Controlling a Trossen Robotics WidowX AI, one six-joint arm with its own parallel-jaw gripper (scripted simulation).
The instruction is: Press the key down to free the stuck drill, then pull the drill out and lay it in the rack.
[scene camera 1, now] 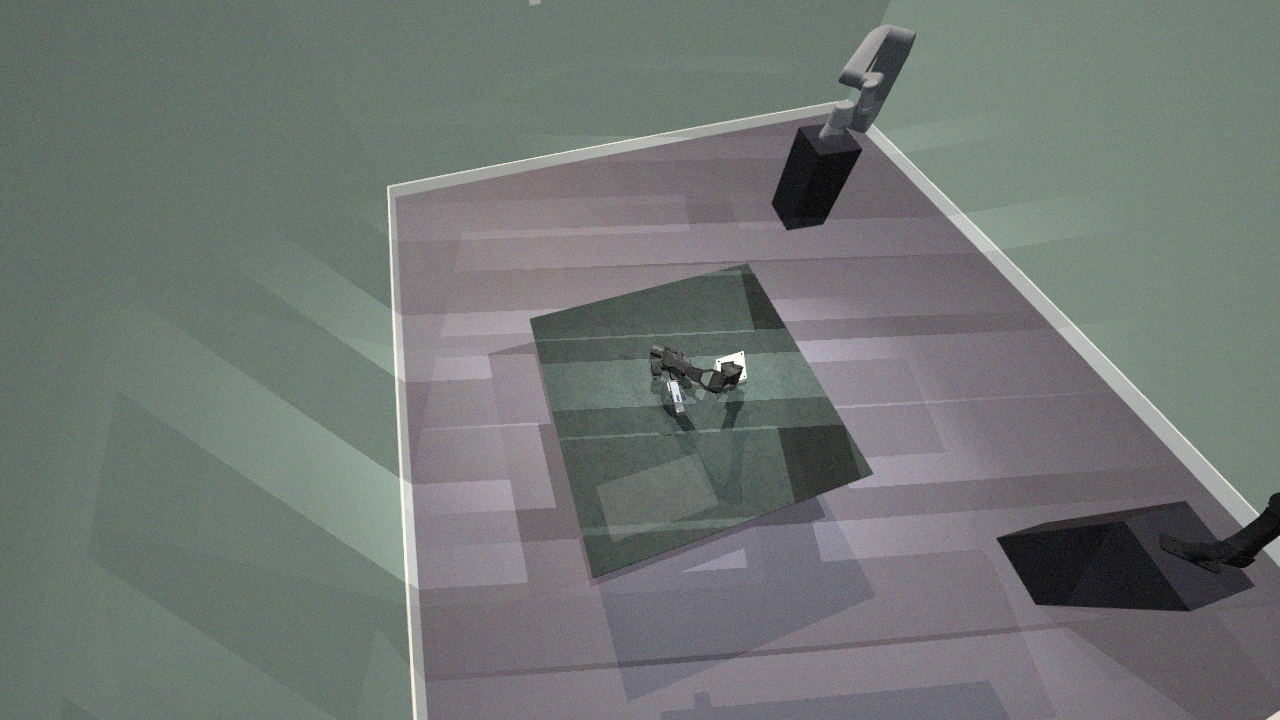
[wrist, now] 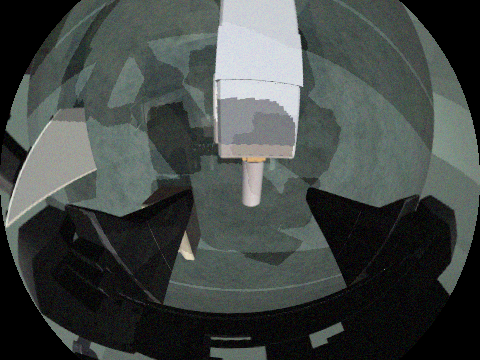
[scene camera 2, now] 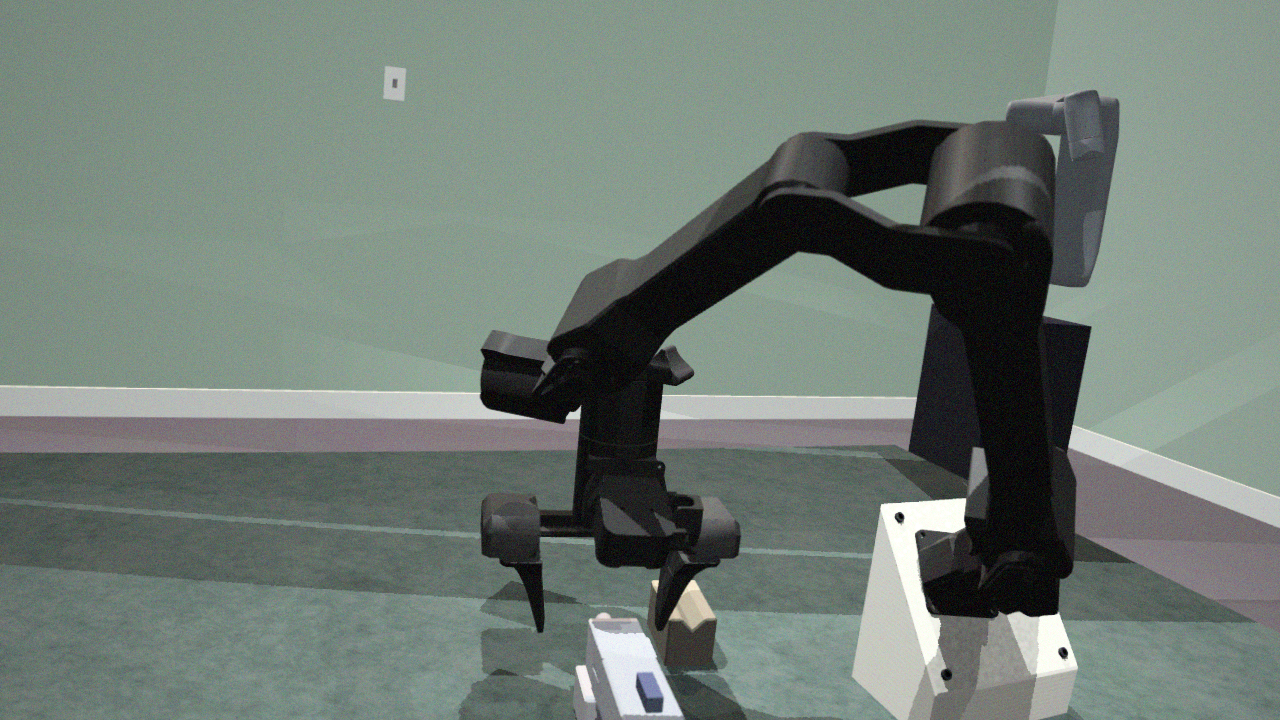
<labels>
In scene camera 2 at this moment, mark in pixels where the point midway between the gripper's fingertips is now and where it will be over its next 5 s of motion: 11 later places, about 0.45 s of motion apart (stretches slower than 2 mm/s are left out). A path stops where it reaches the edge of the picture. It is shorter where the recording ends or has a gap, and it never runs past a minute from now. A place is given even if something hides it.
My gripper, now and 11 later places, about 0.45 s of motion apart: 600, 629; 600, 655; 600, 661; 599, 655; 594, 642; 592, 638; 592, 643; 591, 647; 591, 652; 593, 654; 596, 652; 596, 649
</labels>
